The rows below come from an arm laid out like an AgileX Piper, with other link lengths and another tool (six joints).
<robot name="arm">
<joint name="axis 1" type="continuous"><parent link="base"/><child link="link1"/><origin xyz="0 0 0.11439" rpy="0 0 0"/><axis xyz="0 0 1"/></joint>
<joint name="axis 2" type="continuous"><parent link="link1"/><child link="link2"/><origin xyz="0 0 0" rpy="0 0 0"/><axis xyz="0 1 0"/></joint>
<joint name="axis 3" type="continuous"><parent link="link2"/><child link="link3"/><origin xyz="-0.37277 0 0.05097" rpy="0 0 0"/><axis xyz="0 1 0"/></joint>
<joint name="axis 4" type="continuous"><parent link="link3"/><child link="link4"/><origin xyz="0.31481 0 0.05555" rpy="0 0 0"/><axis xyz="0.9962 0 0.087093"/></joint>
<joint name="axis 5" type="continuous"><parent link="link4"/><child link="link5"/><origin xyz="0 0 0" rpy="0 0 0"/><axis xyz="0 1 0"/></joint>
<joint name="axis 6" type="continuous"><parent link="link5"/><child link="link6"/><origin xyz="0.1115 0 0.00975" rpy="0 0 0"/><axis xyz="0.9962 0 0.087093"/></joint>
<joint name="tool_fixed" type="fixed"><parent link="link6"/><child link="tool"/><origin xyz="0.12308 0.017 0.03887" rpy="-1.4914 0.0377 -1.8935"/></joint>
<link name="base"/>
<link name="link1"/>
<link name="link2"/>
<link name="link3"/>
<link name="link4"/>
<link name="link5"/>
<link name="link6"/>
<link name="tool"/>
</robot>
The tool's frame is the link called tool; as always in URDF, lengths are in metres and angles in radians. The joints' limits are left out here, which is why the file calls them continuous.
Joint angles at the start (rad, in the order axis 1, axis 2, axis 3, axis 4, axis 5, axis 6):
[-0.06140, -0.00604, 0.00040, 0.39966, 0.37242, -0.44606]
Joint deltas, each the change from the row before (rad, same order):
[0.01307, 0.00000, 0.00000, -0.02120, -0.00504, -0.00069]
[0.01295, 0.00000, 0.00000, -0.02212, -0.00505, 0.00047]
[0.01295, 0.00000, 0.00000, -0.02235, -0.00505, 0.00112]
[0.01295, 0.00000, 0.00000, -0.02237, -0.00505, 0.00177]
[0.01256, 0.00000, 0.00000, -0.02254, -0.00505, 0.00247]
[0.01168, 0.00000, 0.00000, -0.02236, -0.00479, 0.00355]
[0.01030, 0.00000, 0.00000, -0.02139, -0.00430, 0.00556]
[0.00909, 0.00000, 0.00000, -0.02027, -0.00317, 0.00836]
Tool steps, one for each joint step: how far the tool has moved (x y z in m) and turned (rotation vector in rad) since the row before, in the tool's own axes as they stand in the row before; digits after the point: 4 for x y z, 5 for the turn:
[-0.0006, 0.0000, -0.0004, 0.00924, -0.00358, -0.02187]
[-0.0006, 0.0000, -0.0004, 0.00932, -0.00325, -0.02152]
[-0.0006, -0.0001, -0.0004, 0.00947, -0.00326, -0.02102]
[-0.0006, -0.0001, -0.0004, 0.00959, -0.00333, -0.02033]
[-0.0005, -0.0002, -0.0004, 0.00963, -0.00298, -0.01966]
[-0.0004, -0.0002, -0.0003, 0.00915, -0.00237, -0.01829]
[-0.0002, -0.0002, -0.0002, 0.00789, -0.00161, -0.01530]
[-0.0001, -0.0001, -0.0002, 0.00576, -0.00130, -0.01166]

